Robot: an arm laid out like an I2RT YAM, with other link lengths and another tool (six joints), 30 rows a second.
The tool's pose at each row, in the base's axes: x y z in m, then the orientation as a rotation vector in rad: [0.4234, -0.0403, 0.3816, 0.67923, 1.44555, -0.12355]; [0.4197, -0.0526, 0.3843, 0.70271, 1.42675, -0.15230]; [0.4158, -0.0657, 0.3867, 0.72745, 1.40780, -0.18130]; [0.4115, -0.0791, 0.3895, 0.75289, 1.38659, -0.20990]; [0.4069, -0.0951, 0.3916, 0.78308, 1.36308, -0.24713]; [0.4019, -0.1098, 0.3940, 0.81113, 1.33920, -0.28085]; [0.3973, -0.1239, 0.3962, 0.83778, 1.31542, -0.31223]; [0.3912, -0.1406, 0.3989, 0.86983, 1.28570, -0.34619]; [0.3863, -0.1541, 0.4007, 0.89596, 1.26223, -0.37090]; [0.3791, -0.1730, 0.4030, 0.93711, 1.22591, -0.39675]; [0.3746, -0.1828, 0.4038, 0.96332, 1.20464, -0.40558]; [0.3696, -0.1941, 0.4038, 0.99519, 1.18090, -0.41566]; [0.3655, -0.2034, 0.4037, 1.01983, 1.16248, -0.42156]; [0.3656, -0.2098, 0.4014, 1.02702, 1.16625, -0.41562]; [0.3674, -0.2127, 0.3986, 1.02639, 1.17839, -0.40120]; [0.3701, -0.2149, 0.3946, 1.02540, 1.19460, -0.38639]
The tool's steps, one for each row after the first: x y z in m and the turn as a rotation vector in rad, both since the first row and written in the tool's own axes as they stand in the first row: [-0.0070, -0.0107, 0.0028, 0.03163, -0.01987, 0.00095]; [-0.0140, -0.0223, 0.0059, 0.06447, -0.03933, 0.00248]; [-0.0215, -0.0342, 0.0087, 0.09761, -0.06028, 0.00531]; [-0.0293, -0.0486, 0.0126, 0.13934, -0.08384, 0.00604]; [-0.0370, -0.0620, 0.0155, 0.17775, -0.10690, 0.00784]; [-0.0442, -0.0748, 0.0184, 0.21406, -0.12923, 0.01026]; [-0.0530, -0.0902, 0.0213, 0.25571, -0.15576, 0.01584]; [-0.0597, -0.1028, 0.0237, 0.28815, -0.17567, 0.02202]; [-0.0690, -0.1206, 0.0268, 0.33161, -0.20328, 0.03982]; [-0.0735, -0.1304, 0.0277, 0.35485, -0.21738, 0.05546]; [-0.0779, -0.1419, 0.0290, 0.38294, -0.23214, 0.07423]; [-0.0814, -0.1514, 0.0300, 0.40361, -0.24303, 0.08997]; [-0.0812, -0.1573, 0.0333, 0.40506, -0.23648, 0.09664]; [-0.0793, -0.1598, 0.0364, 0.39591, -0.22299, 0.10174]; [-0.0758, -0.1617, 0.0399, 0.38641, -0.20578, 0.10561]
